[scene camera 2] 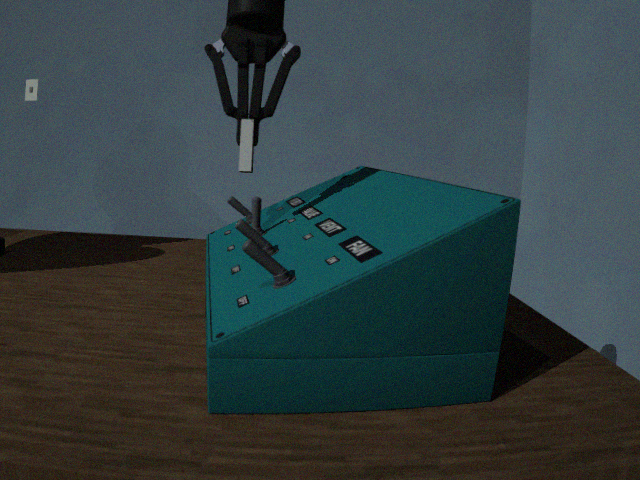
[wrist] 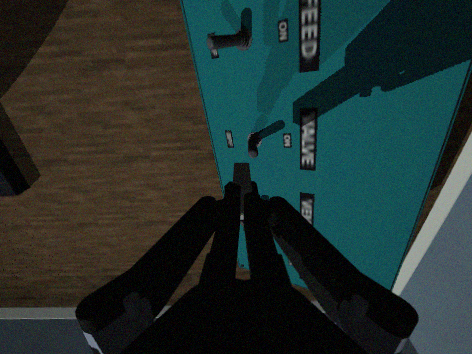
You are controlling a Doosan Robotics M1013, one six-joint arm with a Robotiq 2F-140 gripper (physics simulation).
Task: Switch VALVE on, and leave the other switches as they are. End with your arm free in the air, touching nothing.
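Places are measured from the arm's base along level axes (x left, y back, z up), in centimetres.
Pixels of known places: gripper, between the fingertips: [scene camera 2: 245, 172] [wrist: 241, 174].
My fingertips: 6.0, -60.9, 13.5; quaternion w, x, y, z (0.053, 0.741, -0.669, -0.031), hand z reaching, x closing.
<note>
Behind a point stands the place of what it marks, as x, y, z.
The VALVE lever [scene camera 2: 256, 211] {6.6, -62.4, 8.6} [wrist: 253, 149] {7.7, -62.2, 10.1} stands nearly upright in scene camera 2, tilted to the ON side of the sloping teal panel [scene camera 2: 413, 191] {-1.5, -81.0, 13.2} [wrist: 360, 175] {6.2, -75.5, 11.5}. The FEED lever [scene camera 2: 238, 205] {17.8, -57.8, 7.9} [wrist: 227, 41] {18.4, -58.1, 8.0}, VENT lever [scene camera 2: 253, 235] {-5.4, -64.2, 7.5} and FAN lever [scene camera 2: 264, 260] {-17.0, -67.2, 7.5} lean to the OFF side. The VALVE label [scene camera 2: 311, 212] {8.3, -69.3, 8.8} [wrist: 308, 140] {9.0, -69.0, 8.7} and its ON label [scene camera 2: 291, 220] {8.3, -66.8, 7.5} [wrist: 287, 140] {8.4, -66.8, 7.6} show. My gripper [scene camera 2: 246, 167] {6.0, -60.8, 13.5} [wrist: 241, 174] {6.0, -60.8, 13.5} is shut and empty, pointing down in the air above the levers, with a visible gap to the VALVE lever's tip.
The console stands on a brown wooden table [scene camera 2: 103, 361] {-17.1, -51.7, -3.9} [wrist: 135, 150] {-0.3, -41.7, -3.9}. Walls rise behind and to the right, with a small white plate [scene camera 2: 31, 89] on the back wall. A dark object [wrist: 15, 170] {-6.7, -17.2, -3.2} shows at the wrist view's left edge. The arm's shadow crosses the panel.
</note>
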